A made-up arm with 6 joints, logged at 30 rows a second.
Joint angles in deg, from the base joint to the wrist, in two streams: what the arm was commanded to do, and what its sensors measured. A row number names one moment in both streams.
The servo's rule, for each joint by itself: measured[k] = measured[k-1] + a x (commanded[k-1-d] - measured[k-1]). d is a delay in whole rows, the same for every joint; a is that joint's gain. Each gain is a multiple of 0.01, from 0.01 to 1. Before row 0 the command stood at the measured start. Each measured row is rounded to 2 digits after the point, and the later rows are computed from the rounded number. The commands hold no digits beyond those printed.
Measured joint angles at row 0:
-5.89 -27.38 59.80 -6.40 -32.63 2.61
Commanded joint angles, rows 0 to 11:
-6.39 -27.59 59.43 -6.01 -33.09 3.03
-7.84 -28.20 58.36 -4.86 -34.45 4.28
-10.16 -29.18 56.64 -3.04 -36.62 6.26
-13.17 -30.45 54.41 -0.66 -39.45 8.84
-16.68 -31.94 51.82 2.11 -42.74 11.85
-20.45 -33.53 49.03 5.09 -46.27 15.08
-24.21 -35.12 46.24 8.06 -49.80 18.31
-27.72 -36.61 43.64 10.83 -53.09 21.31
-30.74 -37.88 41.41 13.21 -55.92 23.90
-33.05 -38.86 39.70 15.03 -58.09 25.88
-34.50 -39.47 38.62 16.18 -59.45 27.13
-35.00 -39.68 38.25 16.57 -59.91 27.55
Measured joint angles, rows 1 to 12:
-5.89 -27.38 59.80 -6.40 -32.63 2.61
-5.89 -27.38 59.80 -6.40 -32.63 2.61
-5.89 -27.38 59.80 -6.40 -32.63 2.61
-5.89 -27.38 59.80 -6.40 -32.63 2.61
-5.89 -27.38 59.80 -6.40 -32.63 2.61
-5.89 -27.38 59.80 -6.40 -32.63 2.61
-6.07 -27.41 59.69 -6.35 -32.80 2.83
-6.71 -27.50 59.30 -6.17 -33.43 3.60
-7.95 -27.70 58.53 -5.79 -34.64 5.01
-9.83 -28.03 57.34 -5.17 -36.47 7.04
-12.30 -28.50 55.74 -4.30 -38.85 9.59
-15.23 -29.10 53.79 -3.17 -41.67 12.50
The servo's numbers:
d 6
a 0.36 0.12 0.29 0.12 0.38 0.53

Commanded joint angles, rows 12 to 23:
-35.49 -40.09 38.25 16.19 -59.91 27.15
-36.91 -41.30 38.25 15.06 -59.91 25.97
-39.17 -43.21 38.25 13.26 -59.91 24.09
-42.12 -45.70 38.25 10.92 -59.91 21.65
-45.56 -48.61 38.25 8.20 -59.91 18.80
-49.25 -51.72 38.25 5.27 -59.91 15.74
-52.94 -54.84 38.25 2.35 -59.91 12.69
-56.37 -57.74 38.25 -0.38 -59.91 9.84
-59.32 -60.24 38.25 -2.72 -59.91 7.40
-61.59 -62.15 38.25 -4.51 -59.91 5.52
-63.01 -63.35 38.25 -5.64 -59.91 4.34
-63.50 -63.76 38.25 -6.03 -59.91 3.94
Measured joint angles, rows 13 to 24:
-18.46 -29.82 51.60 -1.82 -44.76 15.58
-21.79 -30.63 49.29 -0.30 -47.93 18.62
-25.01 -31.50 47.00 1.32 -50.97 21.42
-27.90 -32.38 44.88 2.97 -53.68 23.78
-30.28 -33.23 43.06 4.56 -55.87 25.56
-31.98 -34.00 41.67 6.00 -57.41 26.61
-33.24 -34.73 40.68 7.22 -58.36 26.90
-34.56 -35.52 39.98 8.16 -58.95 26.41
-36.22 -36.44 39.48 8.77 -59.31 25.18
-38.34 -37.55 39.12 9.03 -59.54 23.31
-40.94 -38.88 38.87 8.93 -59.68 20.92
-43.93 -40.42 38.69 8.49 -59.77 18.17

